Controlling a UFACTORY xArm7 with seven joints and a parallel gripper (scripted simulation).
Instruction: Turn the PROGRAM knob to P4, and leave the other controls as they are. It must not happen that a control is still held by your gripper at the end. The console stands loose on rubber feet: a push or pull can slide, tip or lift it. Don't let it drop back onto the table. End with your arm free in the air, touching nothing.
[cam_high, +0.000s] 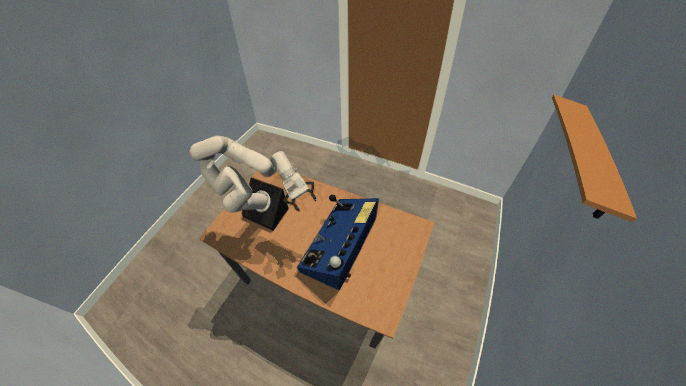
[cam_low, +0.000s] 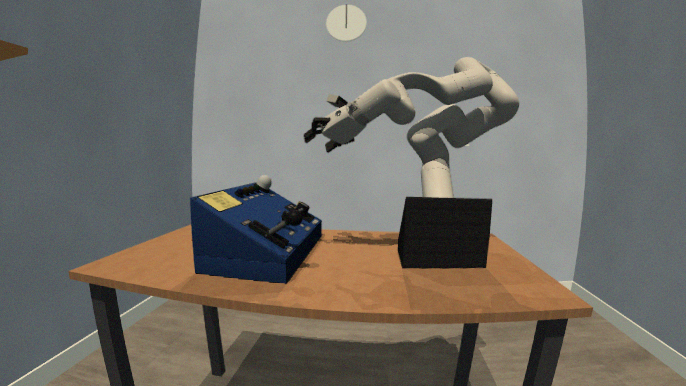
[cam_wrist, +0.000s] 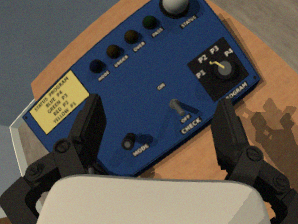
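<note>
Right now the black lever is 22 cm to the left of my hand, 21 cm below it and 5 cm ahead of it. The rest, counted from my hand: mode knob 21 cm below, 10 cm to the left, 7 cm ahead; then check toggle 22 cm below, 7 cm ahead, 2 cm to the right; then blue console 24 cm below, 11 cm ahead, 4 cm to the left.
</note>
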